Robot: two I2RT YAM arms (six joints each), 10 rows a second.
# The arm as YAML. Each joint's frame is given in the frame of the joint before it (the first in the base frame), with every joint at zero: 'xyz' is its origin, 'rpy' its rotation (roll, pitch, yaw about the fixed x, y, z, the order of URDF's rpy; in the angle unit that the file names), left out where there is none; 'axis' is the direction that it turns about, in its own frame. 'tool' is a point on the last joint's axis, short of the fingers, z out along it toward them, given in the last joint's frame.
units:
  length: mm
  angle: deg
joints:
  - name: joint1
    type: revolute
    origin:
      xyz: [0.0, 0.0, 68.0]
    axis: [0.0, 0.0, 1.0]
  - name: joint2
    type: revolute
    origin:
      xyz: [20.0, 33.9, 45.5]
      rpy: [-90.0, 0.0, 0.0]
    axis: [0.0, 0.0, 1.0]
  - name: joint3
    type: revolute
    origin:
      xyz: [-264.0, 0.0, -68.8]
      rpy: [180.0, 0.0, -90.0]
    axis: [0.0, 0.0, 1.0]
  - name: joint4
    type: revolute
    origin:
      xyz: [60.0, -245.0, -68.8]
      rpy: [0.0, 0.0, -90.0]
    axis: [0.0, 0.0, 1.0]
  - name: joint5
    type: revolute
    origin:
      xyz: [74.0, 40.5, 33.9]
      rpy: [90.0, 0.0, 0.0]
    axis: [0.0, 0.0, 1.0]
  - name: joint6
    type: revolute
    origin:
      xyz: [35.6, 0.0, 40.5]
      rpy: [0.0, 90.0, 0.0]
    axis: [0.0, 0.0, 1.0]
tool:
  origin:
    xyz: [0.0, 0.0, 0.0]
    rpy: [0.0, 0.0, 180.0]
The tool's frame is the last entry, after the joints.
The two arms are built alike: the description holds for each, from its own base.
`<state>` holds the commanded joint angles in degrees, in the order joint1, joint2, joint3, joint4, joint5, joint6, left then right.
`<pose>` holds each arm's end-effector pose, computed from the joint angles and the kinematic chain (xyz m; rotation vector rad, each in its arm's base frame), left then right.
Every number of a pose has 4 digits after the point. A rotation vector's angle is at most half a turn.
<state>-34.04 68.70 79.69 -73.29 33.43 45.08 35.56 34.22 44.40 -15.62 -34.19 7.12</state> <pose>0.1559 -0.1290 0.3732 1.7524 1.8278 -0.6949 0.0984 0.0949 0.3545 -0.8762 1.5272 1.0468</pose>
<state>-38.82 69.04 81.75 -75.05 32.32 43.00 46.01 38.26 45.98 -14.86 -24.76 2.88</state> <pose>0.1436 -0.1400 0.3803 1.8098 1.8104 -0.7165 0.0955 0.1204 0.3561 -0.9609 1.5067 0.9913</pose>
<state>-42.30 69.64 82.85 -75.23 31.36 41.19 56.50 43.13 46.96 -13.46 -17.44 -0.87</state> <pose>0.1369 -0.1496 0.3832 1.8452 1.7978 -0.7276 0.0873 0.1512 0.3522 -1.0794 1.4820 0.9633</pose>
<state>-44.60 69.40 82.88 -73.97 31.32 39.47 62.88 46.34 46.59 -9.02 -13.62 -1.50</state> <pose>0.1314 -0.1556 0.3852 1.8526 1.7730 -0.7463 0.0791 0.1728 0.3490 -1.1242 1.4370 0.9808</pose>
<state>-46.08 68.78 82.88 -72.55 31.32 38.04 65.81 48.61 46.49 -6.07 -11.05 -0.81</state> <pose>0.1268 -0.1584 0.3885 1.8452 1.7457 -0.7583 0.0759 0.1855 0.3469 -1.1214 1.4301 0.9908</pose>
